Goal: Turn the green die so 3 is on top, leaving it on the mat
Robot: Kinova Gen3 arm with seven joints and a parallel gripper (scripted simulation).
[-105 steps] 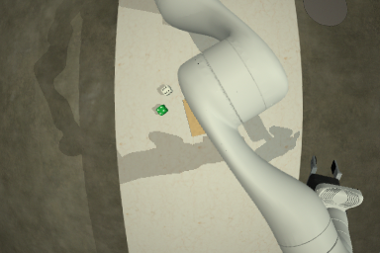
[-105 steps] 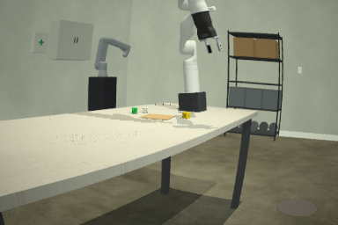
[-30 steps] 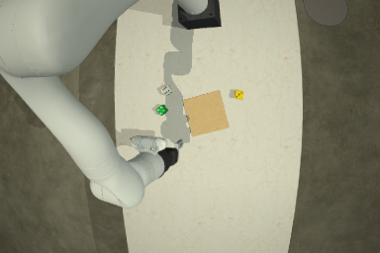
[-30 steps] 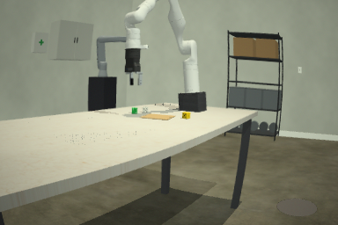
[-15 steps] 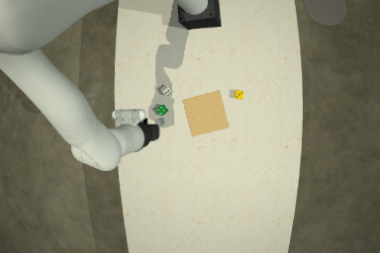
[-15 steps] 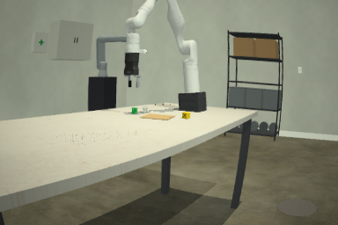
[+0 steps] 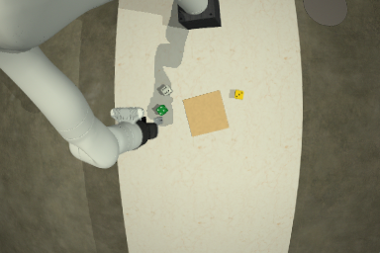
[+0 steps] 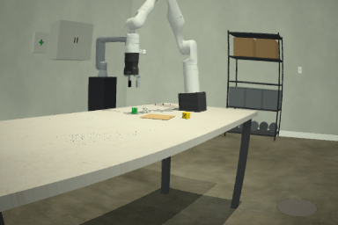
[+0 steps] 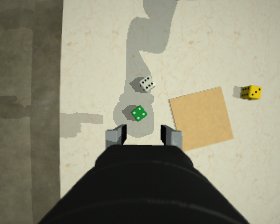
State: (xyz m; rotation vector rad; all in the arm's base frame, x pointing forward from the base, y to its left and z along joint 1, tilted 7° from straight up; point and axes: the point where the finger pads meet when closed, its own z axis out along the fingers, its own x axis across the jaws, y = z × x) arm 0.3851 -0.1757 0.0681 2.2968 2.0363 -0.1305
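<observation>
The green die is 14 cm below my hand, 3 cm behind it and 1 cm to the right of it. Round my hand: white die 14 cm below, 10 cm behind, 2 cm to the left; yellow die 28 cm to the left, 14 cm below, 5 cm behind; tan mat 16 cm below, 15 cm to the left.
</observation>
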